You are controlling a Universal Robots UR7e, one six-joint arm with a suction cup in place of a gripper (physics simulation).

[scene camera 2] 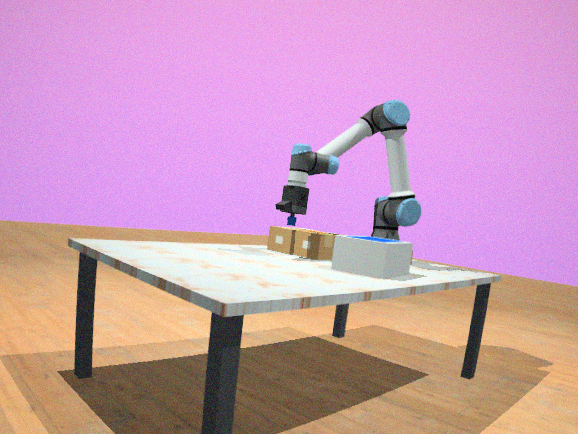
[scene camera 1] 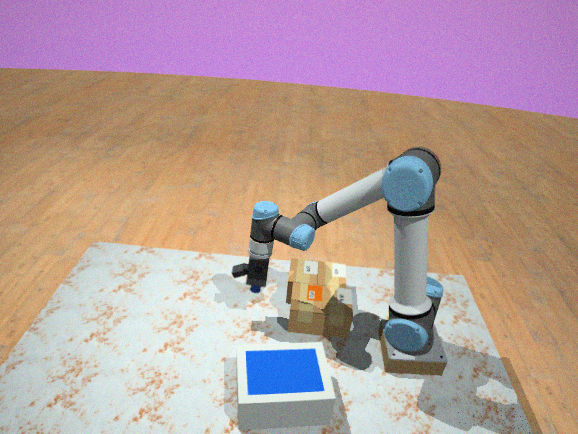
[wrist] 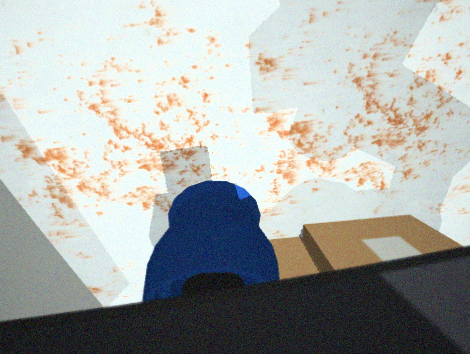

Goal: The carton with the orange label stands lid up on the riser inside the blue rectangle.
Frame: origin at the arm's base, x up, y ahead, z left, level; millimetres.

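Seen in the pictures: end effector, tool point: [scene camera 2: 291, 225] [scene camera 1: 255, 289] [wrist: 215, 222].
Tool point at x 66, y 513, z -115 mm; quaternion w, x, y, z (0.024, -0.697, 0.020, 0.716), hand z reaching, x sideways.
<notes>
Pixels of each thing's top centre, then the offset from my tool point to it. Level surfaces: height alone.
- carton with the orange label, middle of its top: [scene camera 1: 306, 296] [scene camera 2: 316, 232] dx -24, dy -173, dz -13 mm
- white riser, middle of its top: [scene camera 1: 283, 370] [scene camera 2: 375, 239] dx -7, dy -107, dz +323 mm
- blue rectangle, middle of its top: [scene camera 1: 283, 370] [scene camera 2: 375, 239] dx -7, dy -107, dz +323 mm
- table, its level: dx -127 mm
The carton with the orange label [scene camera 1: 302, 291] [scene camera 2: 322, 248] stands on the table in a tight group of cartons, its orange label on the upper face. The white riser [scene camera 1: 285, 412] [scene camera 2: 370, 257] stands nearer the front, with the blue rectangle [scene camera 1: 285, 371] [scene camera 2: 372, 239] on its top and no carton on it. My suction gripper [scene camera 1: 256, 289] [scene camera 2: 291, 221] [wrist: 215, 205] points down with its blue cup bare, in the air to the left of the cartons in scene camera 1. Nothing hangs from the cup, so it counts as open.
Other cartons [scene camera 1: 300, 272] [scene camera 2: 281, 240] stand behind and beside the orange-labelled one. Two cartons show at the lower right of the wrist view; I cannot tell which they are. The arm's base block [scene camera 1: 412, 366] stands right of the group. The table [scene camera 1: 100, 325] [scene camera 2: 175, 265] has brown-speckled marbling.
</notes>
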